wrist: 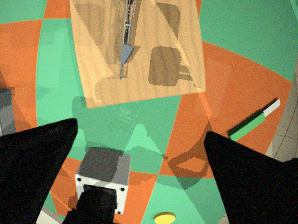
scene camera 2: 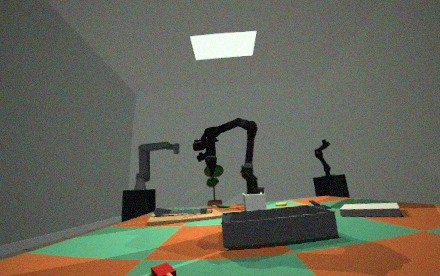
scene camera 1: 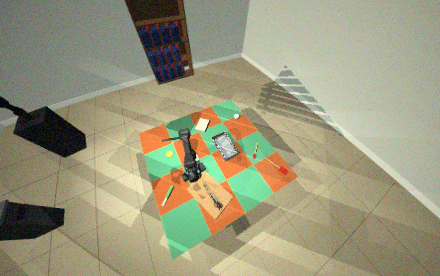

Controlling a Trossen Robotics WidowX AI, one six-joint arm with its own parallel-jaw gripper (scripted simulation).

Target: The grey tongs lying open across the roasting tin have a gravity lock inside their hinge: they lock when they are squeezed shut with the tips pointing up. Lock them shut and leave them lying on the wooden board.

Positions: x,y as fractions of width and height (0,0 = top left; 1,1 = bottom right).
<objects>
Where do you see a beige block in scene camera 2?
At 0.87,0.76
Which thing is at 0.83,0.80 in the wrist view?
The gripper.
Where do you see a wooden board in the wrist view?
At 0.56,0.27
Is the gripper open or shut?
Open.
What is the gripper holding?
Nothing.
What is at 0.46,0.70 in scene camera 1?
A wooden board.
</objects>
